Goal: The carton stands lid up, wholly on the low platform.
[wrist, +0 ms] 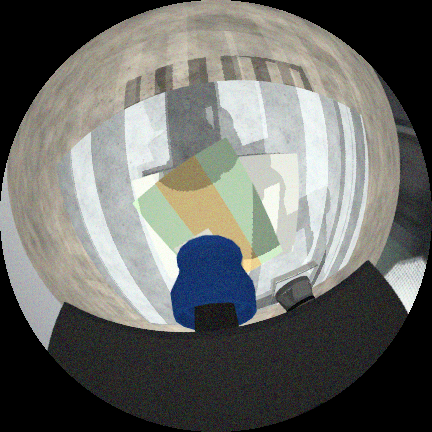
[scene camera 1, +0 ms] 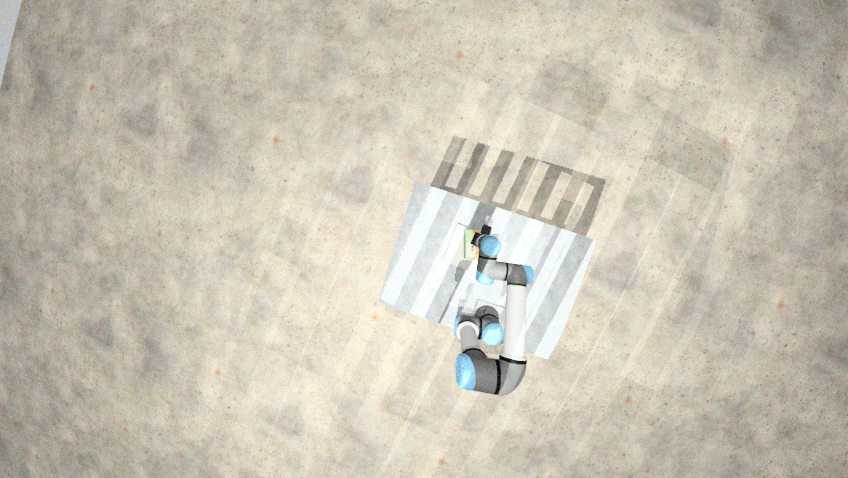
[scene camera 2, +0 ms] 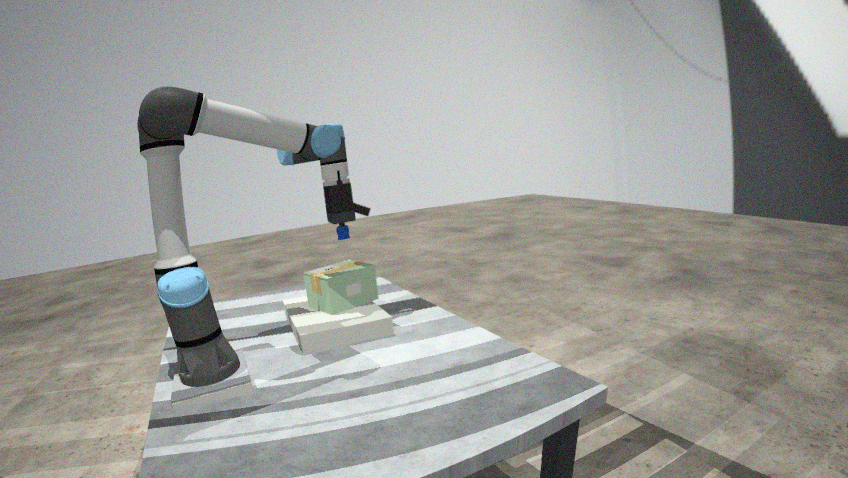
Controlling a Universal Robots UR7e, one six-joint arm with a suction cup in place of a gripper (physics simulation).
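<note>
Scene camera 2 shows a pale green carton [scene camera 2: 332,289] and a low cream platform [scene camera 2: 314,330]. In the wrist view are the suction cup [wrist: 210,271], the carton [wrist: 210,193] and the platform [wrist: 275,175], while scene camera 1 shows the platform [scene camera 1: 454,255] too. Holding nothing, the suction cup hangs 0.14 m from the middle of the carton, above it.
</note>
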